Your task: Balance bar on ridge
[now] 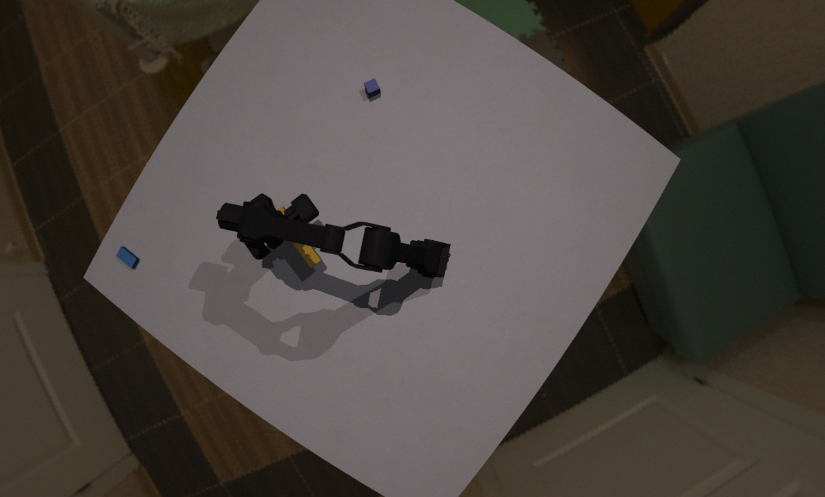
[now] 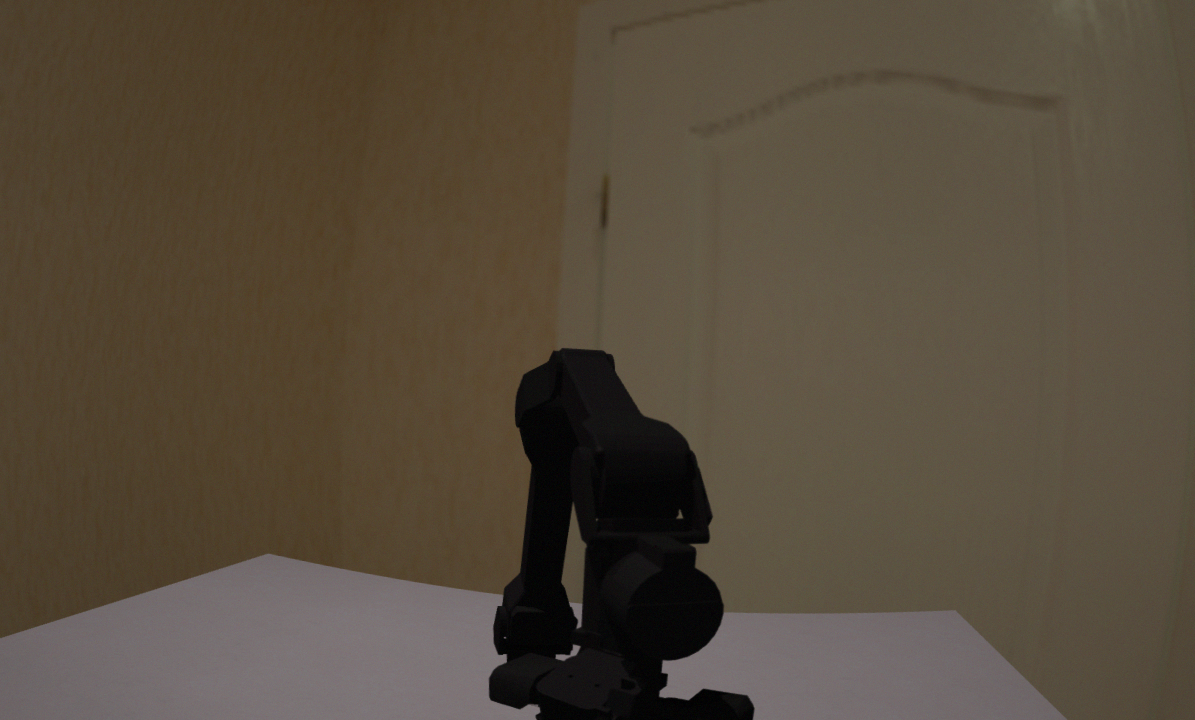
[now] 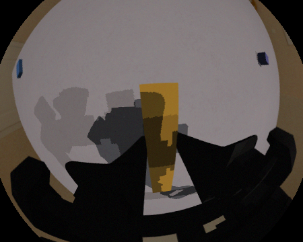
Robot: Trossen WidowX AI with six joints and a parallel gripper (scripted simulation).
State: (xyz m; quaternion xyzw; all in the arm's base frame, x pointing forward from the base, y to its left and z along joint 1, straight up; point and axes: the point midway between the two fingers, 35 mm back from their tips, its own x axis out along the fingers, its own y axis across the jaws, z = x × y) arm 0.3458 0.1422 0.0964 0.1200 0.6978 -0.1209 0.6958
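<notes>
Now: gripper tip 30 mm past the yellow bar and 10 mm to the right of it. From my gripper tip the other things lie so: purple-blue cube 430 mm to the right, 50 mm below, 50 mm ahead.
</notes>
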